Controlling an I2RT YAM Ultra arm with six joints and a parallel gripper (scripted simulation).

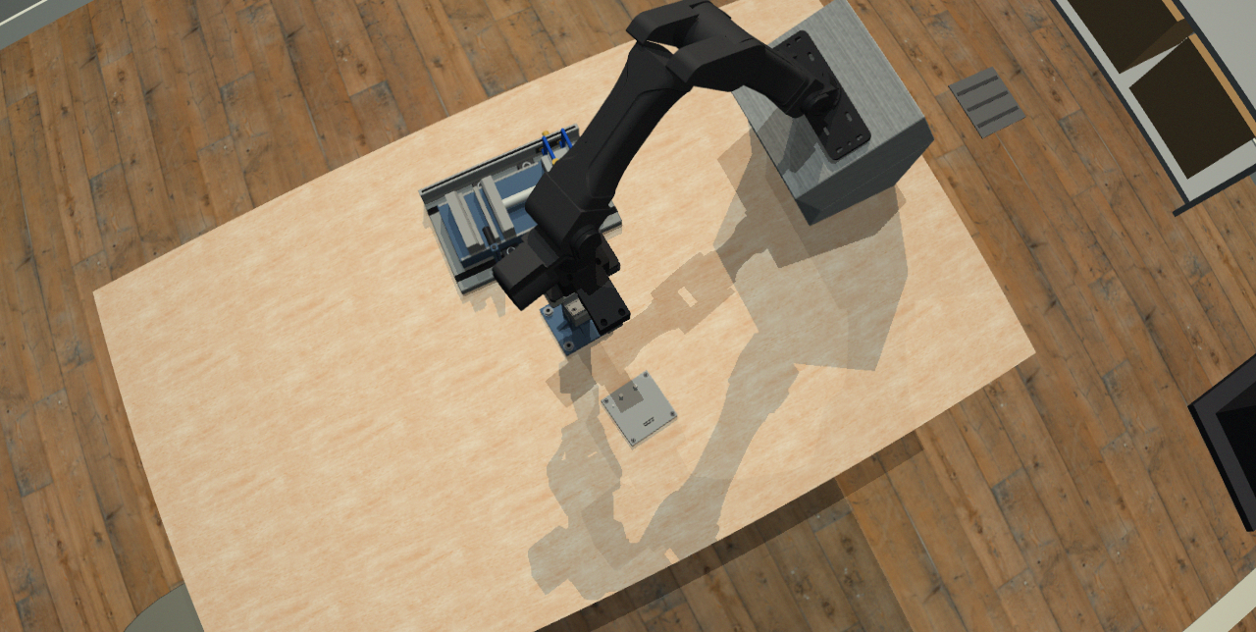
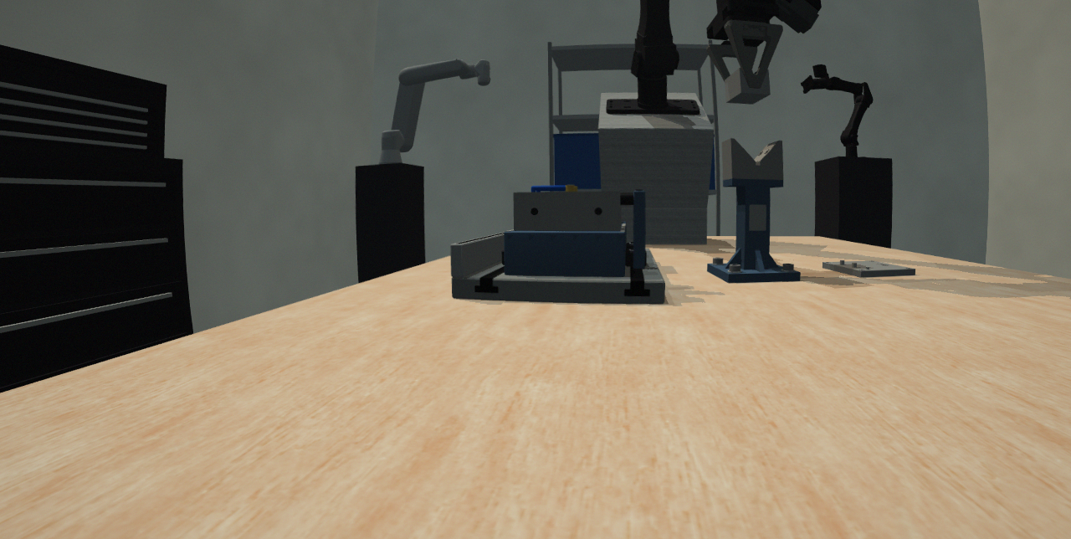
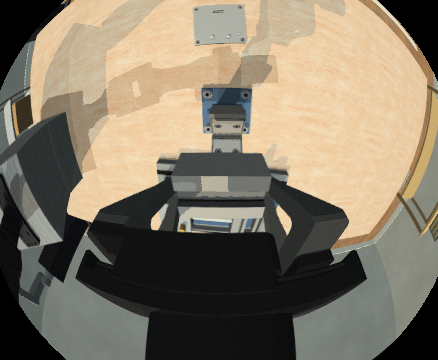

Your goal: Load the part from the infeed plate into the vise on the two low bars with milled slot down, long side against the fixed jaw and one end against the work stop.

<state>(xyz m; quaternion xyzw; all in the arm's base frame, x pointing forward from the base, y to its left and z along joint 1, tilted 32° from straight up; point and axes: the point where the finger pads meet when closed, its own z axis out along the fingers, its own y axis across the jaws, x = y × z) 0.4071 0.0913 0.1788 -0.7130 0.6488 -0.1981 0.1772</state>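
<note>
My hand is 1 cm below the part. Also, from my hand: work stop rod (16 cm to the right, 14 cm below, 8 cm ahead); air cylinder (21 cm to the right, 15 cm below, 8 cm behind); fixed jaw (21 cm to the right, 15 cm below, 11 cm ahead).
</note>
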